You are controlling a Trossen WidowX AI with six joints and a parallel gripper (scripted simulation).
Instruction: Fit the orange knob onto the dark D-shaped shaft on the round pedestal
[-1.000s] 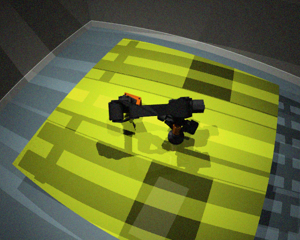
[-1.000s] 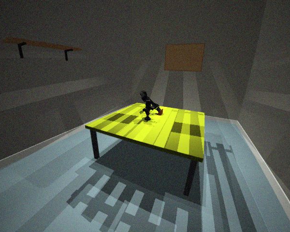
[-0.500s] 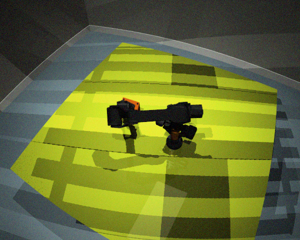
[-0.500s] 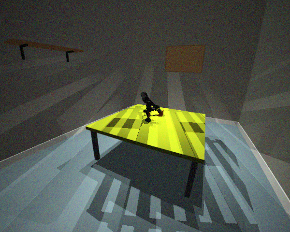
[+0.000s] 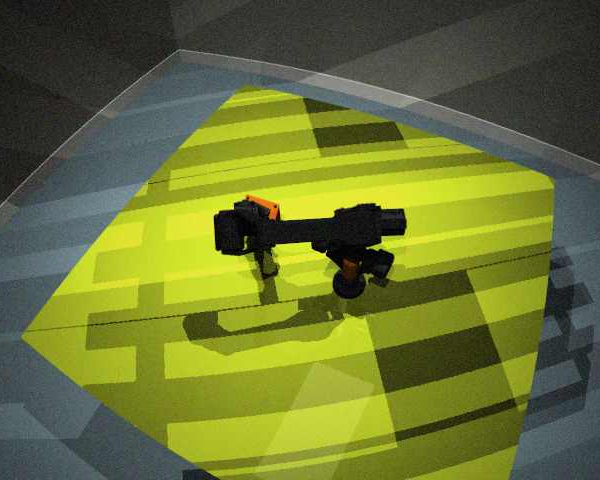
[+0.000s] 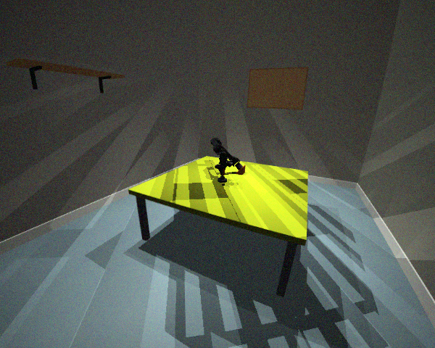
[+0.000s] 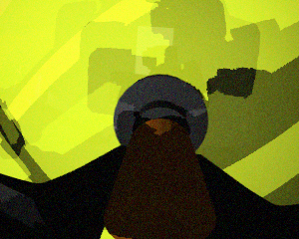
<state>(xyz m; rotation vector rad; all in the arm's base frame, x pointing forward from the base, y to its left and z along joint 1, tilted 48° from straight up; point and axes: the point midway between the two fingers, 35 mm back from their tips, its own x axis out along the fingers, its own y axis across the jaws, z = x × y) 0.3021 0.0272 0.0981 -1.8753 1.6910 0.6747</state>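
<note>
Right now my gripper tip is 20 mm below the orange knob. Also, from my gripper tip: pedestal: 40 mm below.
</note>
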